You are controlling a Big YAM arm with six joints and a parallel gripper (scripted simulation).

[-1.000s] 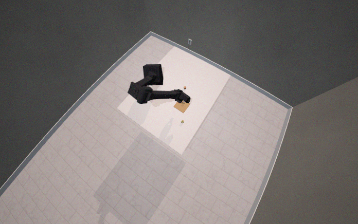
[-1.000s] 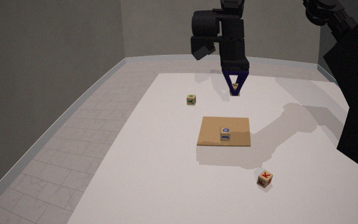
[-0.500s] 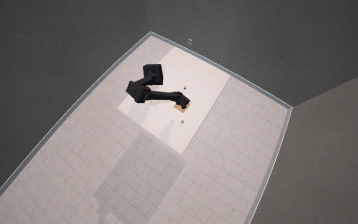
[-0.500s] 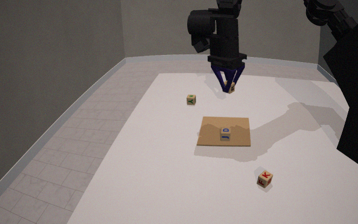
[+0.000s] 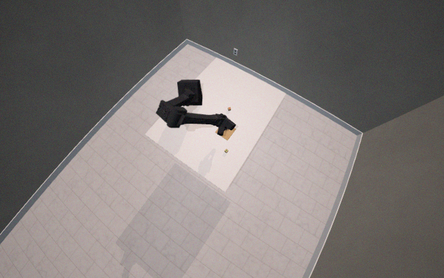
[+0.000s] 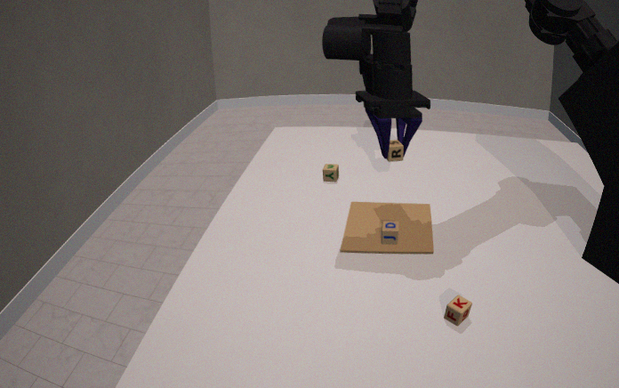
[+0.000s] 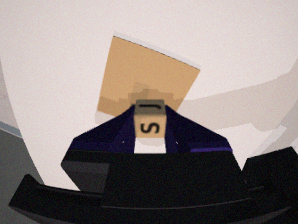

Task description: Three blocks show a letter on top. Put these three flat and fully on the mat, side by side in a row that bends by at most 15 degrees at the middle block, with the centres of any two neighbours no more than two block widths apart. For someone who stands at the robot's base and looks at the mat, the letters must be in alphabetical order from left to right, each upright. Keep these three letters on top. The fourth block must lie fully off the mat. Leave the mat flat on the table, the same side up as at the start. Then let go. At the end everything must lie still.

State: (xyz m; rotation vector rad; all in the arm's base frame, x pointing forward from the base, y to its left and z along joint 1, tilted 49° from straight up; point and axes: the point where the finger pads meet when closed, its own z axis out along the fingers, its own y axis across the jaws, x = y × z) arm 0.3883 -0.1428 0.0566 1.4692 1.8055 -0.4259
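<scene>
The mat lies 10 mm ahead of my hand, 40 mm to the left of it and 110 mm below it. The rest, counted from my hand: letter block: right at my hand.
</scene>
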